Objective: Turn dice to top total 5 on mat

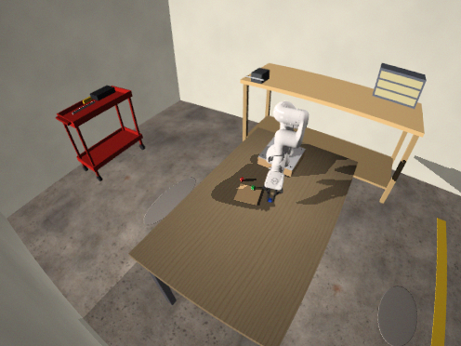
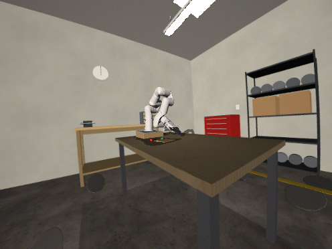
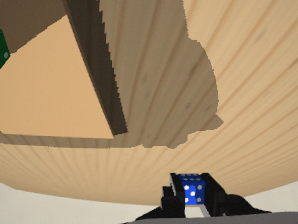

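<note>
My hand is 140 mm to the left of the green die, 90 mm past it and 50 mm above it. From my hand the other things lie so: tan mat: 150 mm to the right, 60 mm below, 40 mm behind; then blue die: 10 mm below, 10 mm ahead; then red die: 230 mm to the right, 130 mm behind, 60 mm below.
</note>
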